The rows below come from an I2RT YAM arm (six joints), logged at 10 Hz.
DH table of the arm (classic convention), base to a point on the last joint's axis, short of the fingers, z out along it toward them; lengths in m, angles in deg. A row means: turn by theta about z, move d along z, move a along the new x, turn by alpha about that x. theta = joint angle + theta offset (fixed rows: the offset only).
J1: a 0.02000; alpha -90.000; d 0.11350; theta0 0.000
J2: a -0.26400; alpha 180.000; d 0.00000; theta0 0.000
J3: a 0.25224; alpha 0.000; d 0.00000; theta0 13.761
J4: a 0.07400; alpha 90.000; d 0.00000; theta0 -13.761
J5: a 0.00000; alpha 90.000; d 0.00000; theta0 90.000
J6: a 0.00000; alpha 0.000; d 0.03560; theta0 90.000
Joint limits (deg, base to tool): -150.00..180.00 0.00..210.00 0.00..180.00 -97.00..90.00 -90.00..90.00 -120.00..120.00
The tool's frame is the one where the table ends.
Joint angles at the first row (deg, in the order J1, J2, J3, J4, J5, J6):
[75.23, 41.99, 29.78, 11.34, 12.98, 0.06]
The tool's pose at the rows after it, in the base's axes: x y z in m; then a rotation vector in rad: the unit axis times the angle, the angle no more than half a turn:
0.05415 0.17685 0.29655 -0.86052 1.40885 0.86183
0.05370 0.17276 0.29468 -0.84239 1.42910 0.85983
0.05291 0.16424 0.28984 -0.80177 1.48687 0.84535
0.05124 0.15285 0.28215 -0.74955 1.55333 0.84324
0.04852 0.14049 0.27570 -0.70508 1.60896 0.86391
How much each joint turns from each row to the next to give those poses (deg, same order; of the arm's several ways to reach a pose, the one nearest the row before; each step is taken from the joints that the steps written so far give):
[0.03, 0.03, 0.21, 0.00, -1.02, 0.55]
[-0.03, -1.26, -0.49, -1.21, 0.85, 1.03]
[0.00, -2.56, -0.81, -3.58, 2.33, 2.54]
[0.01, -3.62, -1.45, -4.21, 2.18, 3.65]
[-0.01, -4.21, -1.25, -4.54, 0.86, 3.85]

